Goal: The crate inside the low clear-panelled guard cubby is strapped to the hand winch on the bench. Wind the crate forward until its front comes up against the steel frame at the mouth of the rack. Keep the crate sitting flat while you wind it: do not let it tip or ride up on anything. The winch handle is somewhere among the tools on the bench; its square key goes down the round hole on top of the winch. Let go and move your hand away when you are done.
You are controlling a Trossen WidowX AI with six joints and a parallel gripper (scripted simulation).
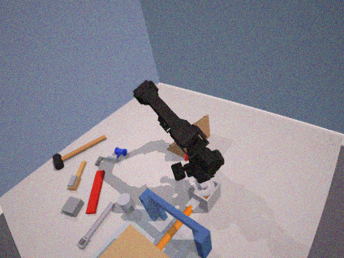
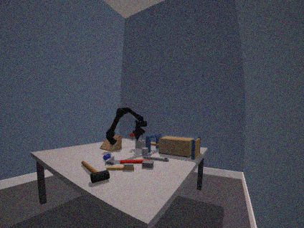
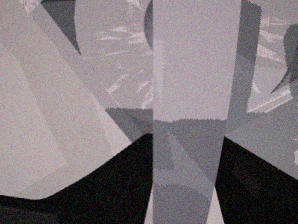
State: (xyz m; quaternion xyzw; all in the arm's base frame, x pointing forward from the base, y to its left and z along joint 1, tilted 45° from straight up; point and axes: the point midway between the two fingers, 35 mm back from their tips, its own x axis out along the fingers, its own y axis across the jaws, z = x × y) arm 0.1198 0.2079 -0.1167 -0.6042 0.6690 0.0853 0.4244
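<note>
Right now the winch handle is 10 mm behind my gripper tip, 10 mm to the right of it and 20 mm above it. The rest, counted from my gripper tip: red knob (20 mm behind, 50 mm to the right, 50 mm above); then grey winch (10 mm ahead, 30 mm to the left, 60 mm below); then blue steel frame (180 mm ahead, 60 mm to the left, 20 mm above).
</note>
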